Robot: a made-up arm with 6 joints. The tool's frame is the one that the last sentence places. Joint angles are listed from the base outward.
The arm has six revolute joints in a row. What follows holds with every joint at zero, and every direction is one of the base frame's. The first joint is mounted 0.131 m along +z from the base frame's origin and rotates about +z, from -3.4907 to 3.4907 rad. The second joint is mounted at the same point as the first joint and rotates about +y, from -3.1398 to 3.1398 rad. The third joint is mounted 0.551 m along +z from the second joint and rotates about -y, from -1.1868 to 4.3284 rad. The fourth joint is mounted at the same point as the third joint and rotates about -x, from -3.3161 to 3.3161 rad. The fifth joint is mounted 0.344 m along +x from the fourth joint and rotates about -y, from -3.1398 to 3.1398 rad. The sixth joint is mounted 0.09 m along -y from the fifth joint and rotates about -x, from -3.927 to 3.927 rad. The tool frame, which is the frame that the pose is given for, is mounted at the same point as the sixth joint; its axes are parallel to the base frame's.
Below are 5 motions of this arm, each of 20 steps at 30 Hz.
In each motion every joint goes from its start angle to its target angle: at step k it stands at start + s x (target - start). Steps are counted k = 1, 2, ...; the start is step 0. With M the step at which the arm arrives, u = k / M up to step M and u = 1 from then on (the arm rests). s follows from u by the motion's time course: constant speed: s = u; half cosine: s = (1 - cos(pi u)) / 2; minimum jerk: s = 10 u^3 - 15 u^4 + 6 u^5.
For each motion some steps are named. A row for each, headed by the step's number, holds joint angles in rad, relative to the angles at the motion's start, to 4 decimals.
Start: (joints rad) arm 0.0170 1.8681 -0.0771 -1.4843 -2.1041 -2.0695
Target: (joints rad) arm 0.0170 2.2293 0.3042 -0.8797 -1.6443 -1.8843
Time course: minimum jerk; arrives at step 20
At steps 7, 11, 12, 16, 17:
7: 0.0000 0.0849 0.0897 0.1422 0.1081 0.0436
11: 0.0000 0.2142 0.2262 0.3586 0.2727 0.1098
12: 0.0000 0.2465 0.2603 0.4127 0.3138 0.1264
16: 0.0000 0.3403 0.3592 0.5696 0.4332 0.1745
17: 0.0000 0.3516 0.3712 0.5885 0.4476 0.1803

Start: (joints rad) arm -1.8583 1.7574 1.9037 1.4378 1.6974 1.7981
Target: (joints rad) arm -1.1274 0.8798 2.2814 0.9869 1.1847 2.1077
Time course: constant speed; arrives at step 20
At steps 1, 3, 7, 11, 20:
1: 0.0365 -0.0439 0.0189 -0.0225 -0.0256 0.0155
3: 0.1096 -0.1316 0.0567 -0.0676 -0.0769 0.0464
7: 0.2558 -0.3072 0.1322 -0.1578 -0.1794 0.1084
11: 0.4020 -0.4827 0.2077 -0.2480 -0.2820 0.1703
20: 0.7309 -0.8776 0.3777 -0.4509 -0.5127 0.3096

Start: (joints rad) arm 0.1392 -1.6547 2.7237 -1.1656 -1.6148 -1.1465
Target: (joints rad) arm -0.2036 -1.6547 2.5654 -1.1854 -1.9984 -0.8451
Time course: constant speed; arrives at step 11
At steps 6, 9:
6: -0.1870 0.0000 -0.0863 -0.0108 -0.2092 0.1644
9: -0.2805 0.0000 -0.1295 -0.0162 -0.3139 0.2466

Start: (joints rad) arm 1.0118 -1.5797 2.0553 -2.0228 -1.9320 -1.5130
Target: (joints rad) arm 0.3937 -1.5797 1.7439 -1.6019 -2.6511 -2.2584
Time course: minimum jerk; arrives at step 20
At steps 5, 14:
5: -0.0640 0.0000 -0.0322 0.0436 -0.0744 -0.0772
14: -0.5173 0.0000 -0.2606 0.3523 -0.6018 -0.6238

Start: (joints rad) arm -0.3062 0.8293 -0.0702 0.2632 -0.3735 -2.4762
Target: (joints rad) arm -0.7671 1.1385 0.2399 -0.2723 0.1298 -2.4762
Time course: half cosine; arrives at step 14
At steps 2, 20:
2: -0.0228 0.0153 0.0154 -0.0265 0.0249 0.0000
20: -0.4609 0.3092 0.3101 -0.5355 0.5033 0.0000

